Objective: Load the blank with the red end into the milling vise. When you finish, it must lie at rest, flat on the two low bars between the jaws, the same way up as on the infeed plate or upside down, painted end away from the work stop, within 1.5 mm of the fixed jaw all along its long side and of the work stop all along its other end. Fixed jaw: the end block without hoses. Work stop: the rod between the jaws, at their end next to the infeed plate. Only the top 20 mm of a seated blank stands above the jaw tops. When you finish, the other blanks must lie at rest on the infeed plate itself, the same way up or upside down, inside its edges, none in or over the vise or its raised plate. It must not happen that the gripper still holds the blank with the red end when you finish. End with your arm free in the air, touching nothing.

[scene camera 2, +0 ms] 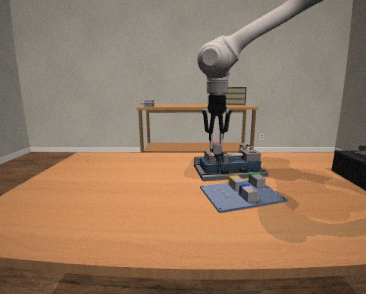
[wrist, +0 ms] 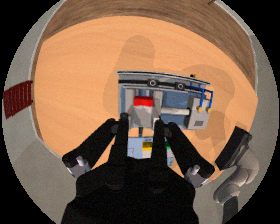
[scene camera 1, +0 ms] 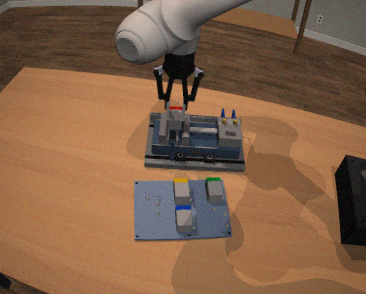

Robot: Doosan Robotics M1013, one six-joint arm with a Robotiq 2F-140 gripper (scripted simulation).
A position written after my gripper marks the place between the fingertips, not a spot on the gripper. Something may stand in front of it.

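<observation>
A milling vise (wrist: 172,99) is in view. My gripper (scene camera 1: 175,117) is visible too; scene camera 2 also shows my gripper (scene camera 2: 215,147), and the wrist view shows my gripper (wrist: 142,111).
</observation>
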